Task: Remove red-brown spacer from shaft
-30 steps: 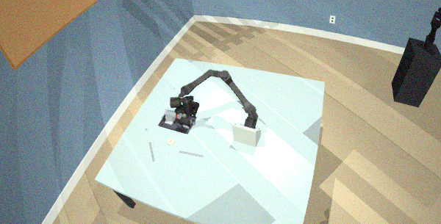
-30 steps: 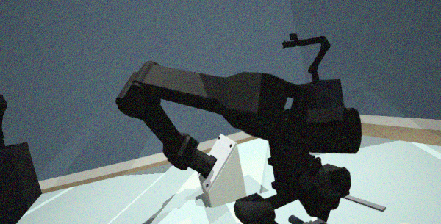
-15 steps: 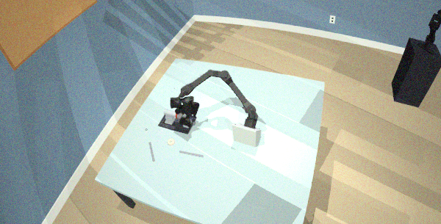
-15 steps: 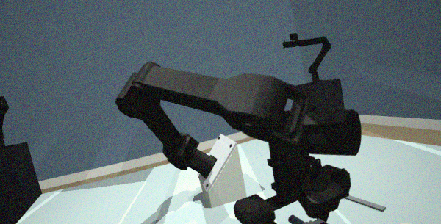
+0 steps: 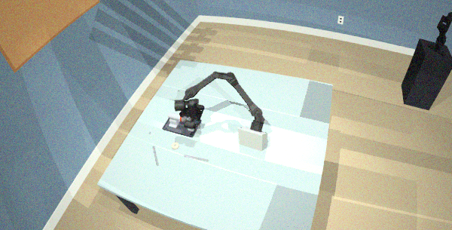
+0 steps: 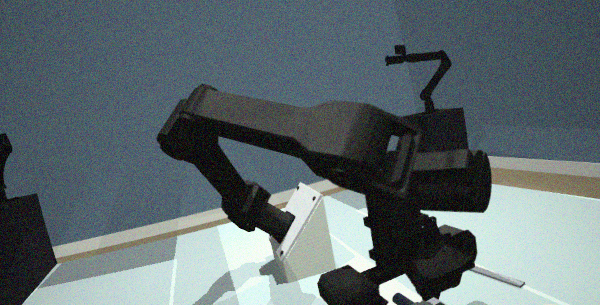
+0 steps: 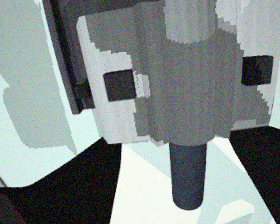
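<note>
The shaft is 70 mm ahead of my gripper tip and 30 mm above it. Round my gripper tip: fixture (130 mm ahead); then red-brown spacer (100 mm ahead, 30 mm above); then grey washer (130 mm ahead, 110 mm to the right, 40 mm below).
</note>
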